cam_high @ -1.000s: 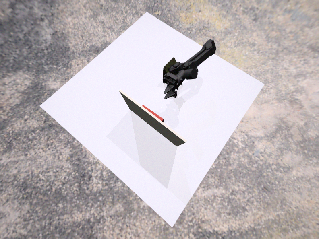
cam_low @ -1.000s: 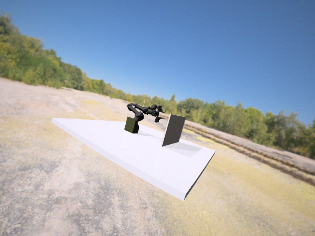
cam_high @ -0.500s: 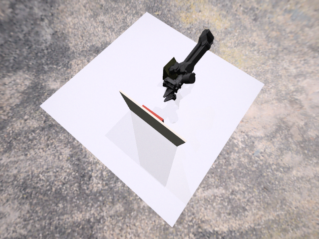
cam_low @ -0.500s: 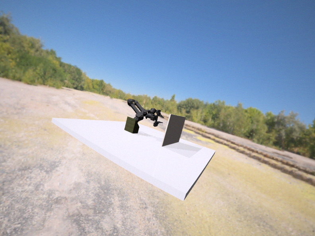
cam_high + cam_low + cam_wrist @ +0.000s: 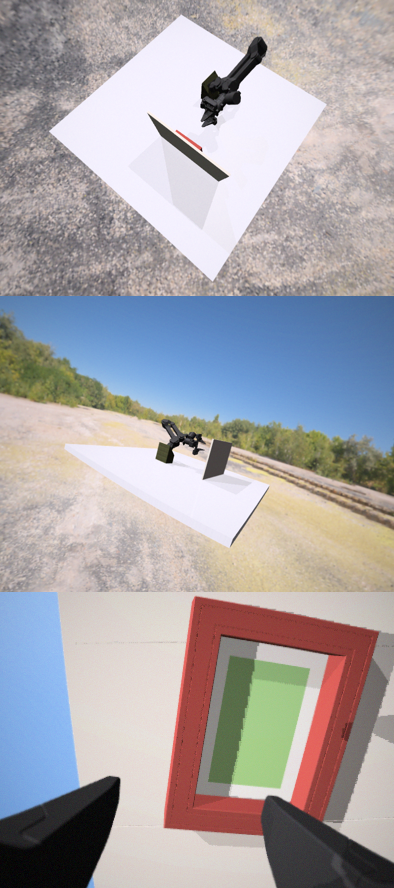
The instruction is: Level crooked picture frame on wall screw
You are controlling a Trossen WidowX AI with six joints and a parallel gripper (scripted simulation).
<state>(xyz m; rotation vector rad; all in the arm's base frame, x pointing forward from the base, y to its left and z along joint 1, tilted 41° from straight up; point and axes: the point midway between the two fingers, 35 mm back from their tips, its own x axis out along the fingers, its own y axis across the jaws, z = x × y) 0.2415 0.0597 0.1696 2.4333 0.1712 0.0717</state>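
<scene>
Now: gripper tip 12 cm short of the picture frame, 2 cm to the right of it and 5 cm above it. Also, from my gripper tip: wall panel (13 cm ahead, 4 cm to the left, 6 cm below).
</scene>
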